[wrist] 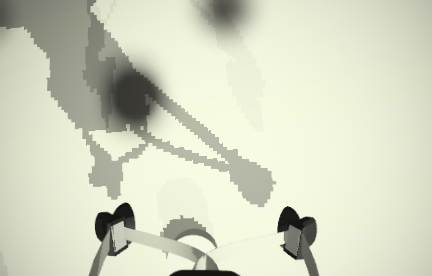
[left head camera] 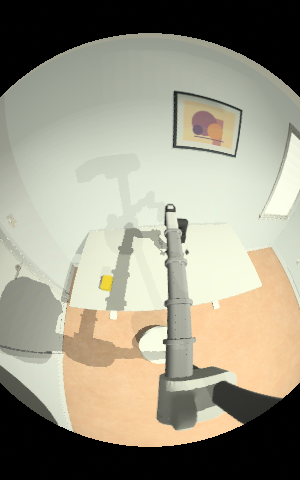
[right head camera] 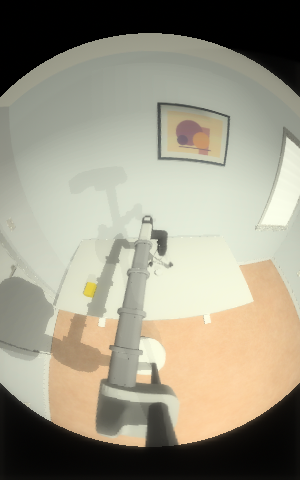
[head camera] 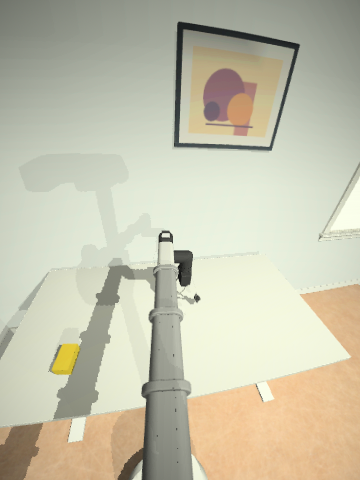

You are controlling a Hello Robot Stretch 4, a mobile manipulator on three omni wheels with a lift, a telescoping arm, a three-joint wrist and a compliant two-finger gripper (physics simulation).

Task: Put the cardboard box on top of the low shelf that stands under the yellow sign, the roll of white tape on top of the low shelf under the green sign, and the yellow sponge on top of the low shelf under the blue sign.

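Frame: origin at the robot's base, x left, y back, z up, level; metres.
Seen in the pictures: gripper, fingertip midpoint: (wrist: 206,222) (right head camera: 160,265) (head camera: 182,301); robot's base, link origin: (left head camera: 159,343) (right head camera: 144,354).
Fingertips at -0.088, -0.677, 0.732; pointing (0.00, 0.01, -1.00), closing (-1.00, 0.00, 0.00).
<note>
Offsets run from my fingertips to a thing's middle, as dx, dy, dz. Level surfaces: height alone.
My gripper (head camera: 187,295) (right head camera: 160,264) (wrist: 206,222) is open, with its two dark fingertips wide apart, over the white table @(dz -0.039) (head camera: 260,320) (left head camera: 225,275) (right head camera: 215,280) (wrist: 360,150). The white tape roll @(+0.012, +0.042, -0.027) (right head camera: 158,272) (wrist: 195,241) lies on the table; in the wrist view it shows at the bottom, between the fingers in the picture and partly behind their pale strips. Its height gap to the fingers is hard to tell. The yellow sponge @(+0.492, +0.256, -0.017) (head camera: 66,359) (left head camera: 106,283) (right head camera: 90,289) lies near the table's left front. The cardboard box, low shelves and signs do not show.
My extended arm (head camera: 166,345) (left head camera: 178,315) (right head camera: 131,315) reaches over the table, which stands against the wall. A framed picture (head camera: 227,95) (left head camera: 207,125) (right head camera: 194,134) hangs above. A white round base (left head camera: 152,345) (right head camera: 154,355) is on the floor in front of the table.
</note>
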